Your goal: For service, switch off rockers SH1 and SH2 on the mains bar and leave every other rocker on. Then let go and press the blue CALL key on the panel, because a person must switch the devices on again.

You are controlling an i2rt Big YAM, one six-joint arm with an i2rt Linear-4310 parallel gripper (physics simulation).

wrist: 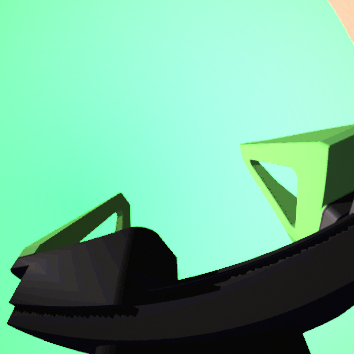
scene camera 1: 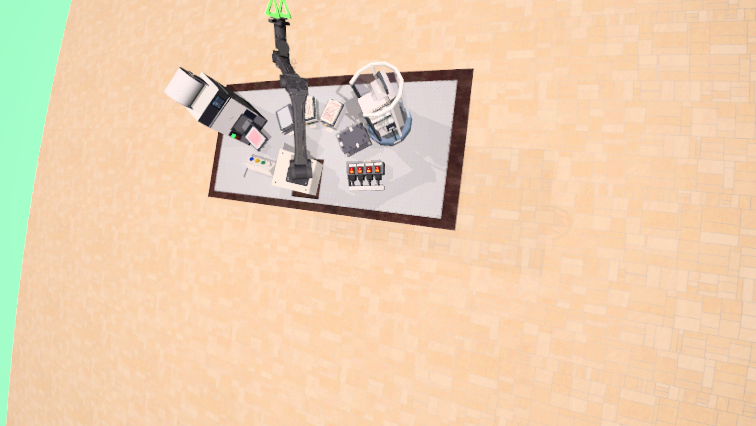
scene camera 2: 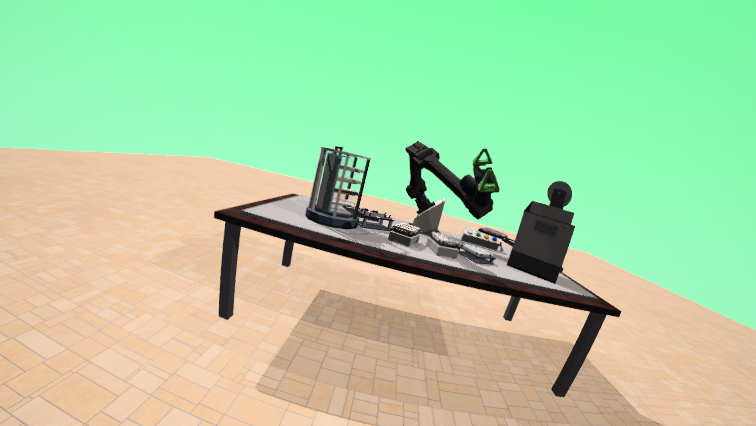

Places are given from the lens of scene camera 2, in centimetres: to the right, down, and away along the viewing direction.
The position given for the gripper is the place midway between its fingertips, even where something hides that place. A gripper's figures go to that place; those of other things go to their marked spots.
gripper (scene camera 2: 487, 158): 34, -16, 81
round wire rack (scene camera 2: 340, 177): -16, -15, 117
